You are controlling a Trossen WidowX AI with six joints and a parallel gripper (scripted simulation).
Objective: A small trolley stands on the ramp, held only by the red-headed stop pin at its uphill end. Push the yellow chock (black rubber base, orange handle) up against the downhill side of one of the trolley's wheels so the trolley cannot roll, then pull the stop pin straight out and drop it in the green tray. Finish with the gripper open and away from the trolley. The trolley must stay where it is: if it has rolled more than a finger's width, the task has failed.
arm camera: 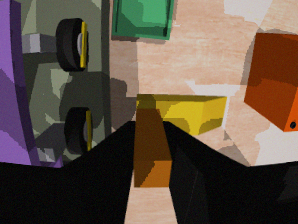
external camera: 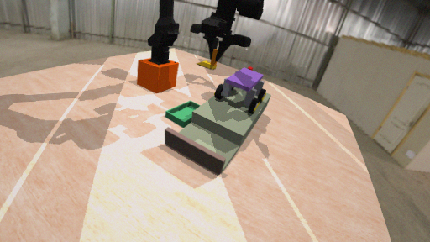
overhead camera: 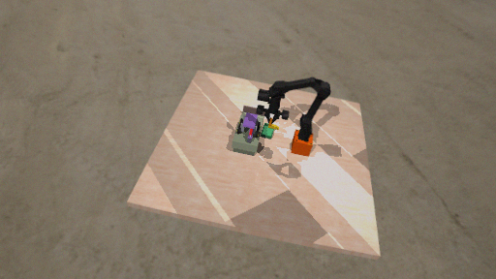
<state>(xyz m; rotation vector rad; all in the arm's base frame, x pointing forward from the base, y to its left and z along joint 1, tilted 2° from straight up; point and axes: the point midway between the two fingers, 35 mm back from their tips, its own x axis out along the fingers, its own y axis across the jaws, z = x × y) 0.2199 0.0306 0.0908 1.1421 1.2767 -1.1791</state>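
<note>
The stop pin is 9 cm ahead of my gripper tip, 10 cm to the left of it and 4 cm below it. From my gripper tip the other things lie so: yellow chock (2 cm behind, 1 cm below); dark raised lip (14 cm ahead, 25 cm to the right, 13 cm below); trolley (12 cm ahead, 1 cm to the left, 5 cm below).
</note>
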